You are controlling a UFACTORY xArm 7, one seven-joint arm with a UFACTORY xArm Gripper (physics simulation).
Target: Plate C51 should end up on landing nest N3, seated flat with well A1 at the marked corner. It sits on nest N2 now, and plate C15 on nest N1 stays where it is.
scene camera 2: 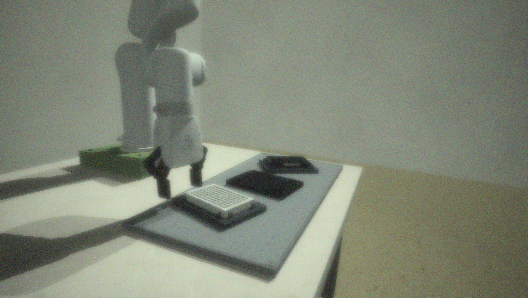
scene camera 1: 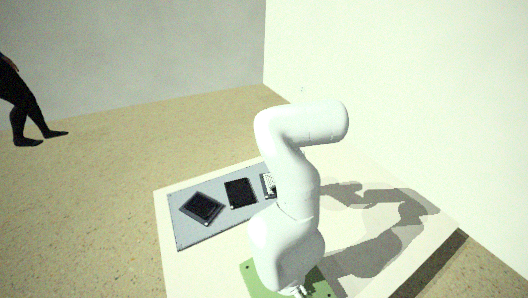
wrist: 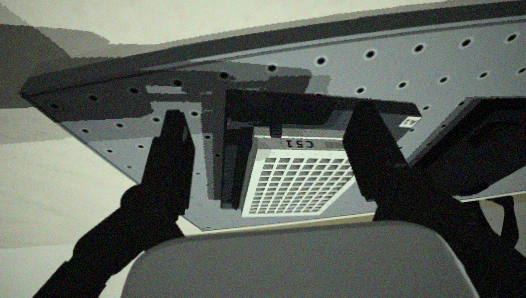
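Observation:
Plate C51 [scene camera 1: 270, 179] [scene camera 2: 220, 197] [wrist: 300, 182] is white with a grid of wells. It sits on a dark nest, N2 [scene camera 2: 256, 210] [wrist: 370, 107], whose A1 tag shows at a corner in the wrist view. A dark plate, C15 [scene camera 1: 202, 205], rests on the turned nest N1 [scene camera 1: 186, 208] [scene camera 2: 302, 170] at the far end. The black nest between them, N3 [scene camera 1: 240, 193] [scene camera 2: 265, 184] [wrist: 485, 142], looks bare. My gripper [scene camera 2: 180, 187] [wrist: 270, 124] is open and empty, above and at the robot-base side of C51. In the wrist view its right finger overlaps the plate's edge.
The nests stand on a grey perforated board [scene camera 1: 185, 235] [scene camera 2: 240, 250] [wrist: 450, 62] with a raised edge, on a white table [scene camera 2: 60, 260]. The green arm base [scene camera 1: 252, 282] [scene camera 2: 112, 162] is beside it. A person's legs [scene camera 1: 20, 107] show beyond the table.

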